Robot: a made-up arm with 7 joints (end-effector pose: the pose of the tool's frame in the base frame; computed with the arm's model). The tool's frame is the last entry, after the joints. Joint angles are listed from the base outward.
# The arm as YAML. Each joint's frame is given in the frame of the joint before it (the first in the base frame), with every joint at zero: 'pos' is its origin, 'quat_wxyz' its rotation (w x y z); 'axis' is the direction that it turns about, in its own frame. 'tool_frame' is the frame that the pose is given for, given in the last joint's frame.
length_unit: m
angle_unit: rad
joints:
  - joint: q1
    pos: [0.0, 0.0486, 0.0]
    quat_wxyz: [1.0, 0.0, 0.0, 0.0]
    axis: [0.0, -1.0, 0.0]
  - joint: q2
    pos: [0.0, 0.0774, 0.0]
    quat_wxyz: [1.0, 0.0, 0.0, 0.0]
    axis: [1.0, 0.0, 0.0]
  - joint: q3
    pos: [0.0, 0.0, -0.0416]
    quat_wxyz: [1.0, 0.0, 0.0, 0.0]
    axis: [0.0, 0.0, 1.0]
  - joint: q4
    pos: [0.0, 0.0, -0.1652]
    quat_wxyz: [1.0, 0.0, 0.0, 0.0]
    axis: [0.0, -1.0, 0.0]
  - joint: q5
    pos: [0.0, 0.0, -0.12]
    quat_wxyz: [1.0, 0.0, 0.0, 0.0]
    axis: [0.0, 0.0, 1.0]
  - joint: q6
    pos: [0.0, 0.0, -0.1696]
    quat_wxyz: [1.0, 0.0, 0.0, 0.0]
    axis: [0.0, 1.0, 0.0]
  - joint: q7
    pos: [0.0, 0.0, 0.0]
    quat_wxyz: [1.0, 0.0, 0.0, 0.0]
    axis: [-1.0, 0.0, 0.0]
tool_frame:
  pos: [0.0, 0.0, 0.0]
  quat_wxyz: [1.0, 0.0, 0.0, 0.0]
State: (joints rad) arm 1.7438 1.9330 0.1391 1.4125 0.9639 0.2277 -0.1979
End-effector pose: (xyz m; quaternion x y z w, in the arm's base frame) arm -0.1734 0.3480 0.2572 -0.4264 0.8621 -0.2627 0.0775
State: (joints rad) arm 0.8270 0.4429 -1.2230 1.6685 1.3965 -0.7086 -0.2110
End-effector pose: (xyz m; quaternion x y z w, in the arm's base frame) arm 0.2707 -0.0423 -0.1156 -0.5013 -0.7040 0.0566 0.4999
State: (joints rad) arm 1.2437 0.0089 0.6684 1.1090 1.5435 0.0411 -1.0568
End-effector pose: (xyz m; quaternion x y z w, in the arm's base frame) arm 0.3820 0.2897 0.0852 -0.5233 -0.2897 0.7181 0.3557
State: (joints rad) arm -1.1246 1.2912 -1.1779 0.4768 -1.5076 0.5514 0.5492
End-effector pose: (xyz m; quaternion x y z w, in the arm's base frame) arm -0.2000 0.5382 -0.1521 0.0436 -0.6014 0.7716 0.2027
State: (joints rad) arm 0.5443 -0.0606 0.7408 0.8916 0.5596 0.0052 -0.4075
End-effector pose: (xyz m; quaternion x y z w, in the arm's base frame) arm 0.3479 0.2543 -0.2537 -0.0143 -0.4672 0.6507 0.5984
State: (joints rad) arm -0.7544 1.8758 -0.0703 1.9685 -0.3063 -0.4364 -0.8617
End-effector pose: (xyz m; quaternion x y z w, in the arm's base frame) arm 0.2013 0.2219 -0.1747 0.1292 -0.6971 -0.6495 0.2749
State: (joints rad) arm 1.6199 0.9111 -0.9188 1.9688 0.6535 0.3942 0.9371
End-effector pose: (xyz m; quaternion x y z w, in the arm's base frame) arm 0.2174 0.0707 0.1729 -0.0413 -0.5598 -0.7506 0.3485
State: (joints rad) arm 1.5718 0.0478 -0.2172 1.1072 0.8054 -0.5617 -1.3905
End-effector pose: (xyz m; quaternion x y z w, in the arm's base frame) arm 0.3383 0.0863 0.2533 -0.2540 -0.6652 0.6736 0.1982
